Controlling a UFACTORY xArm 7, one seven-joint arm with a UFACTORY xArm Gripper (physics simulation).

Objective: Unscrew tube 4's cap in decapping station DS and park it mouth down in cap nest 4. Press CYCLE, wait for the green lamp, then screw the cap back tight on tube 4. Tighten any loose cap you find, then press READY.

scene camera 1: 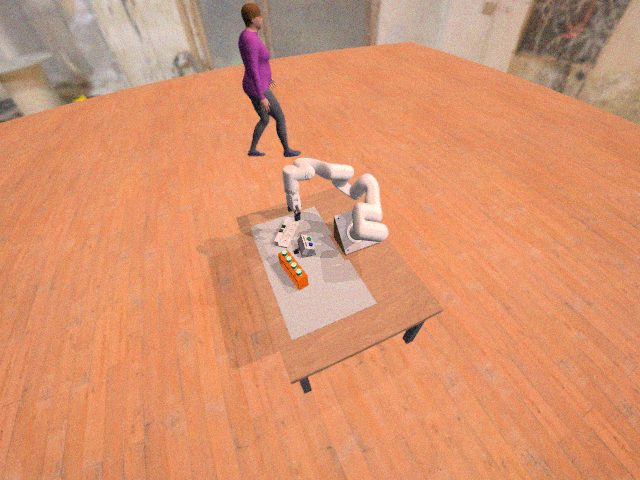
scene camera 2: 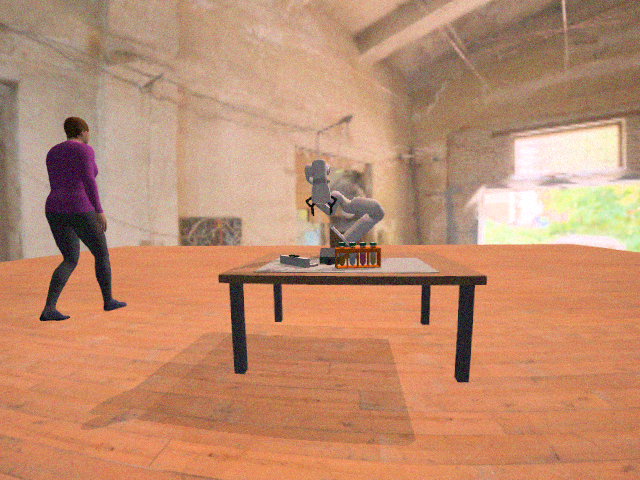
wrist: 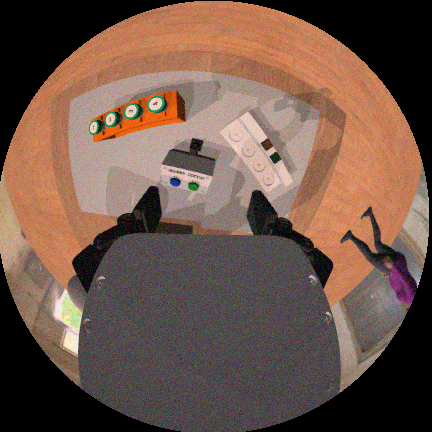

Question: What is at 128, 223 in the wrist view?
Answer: The gripper.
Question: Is the gripper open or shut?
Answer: Open.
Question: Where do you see a grey mat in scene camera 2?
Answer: At 388, 265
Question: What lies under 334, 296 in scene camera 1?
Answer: A grey mat.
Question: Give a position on a grey mat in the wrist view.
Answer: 110, 176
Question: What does the gripper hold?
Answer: Nothing.
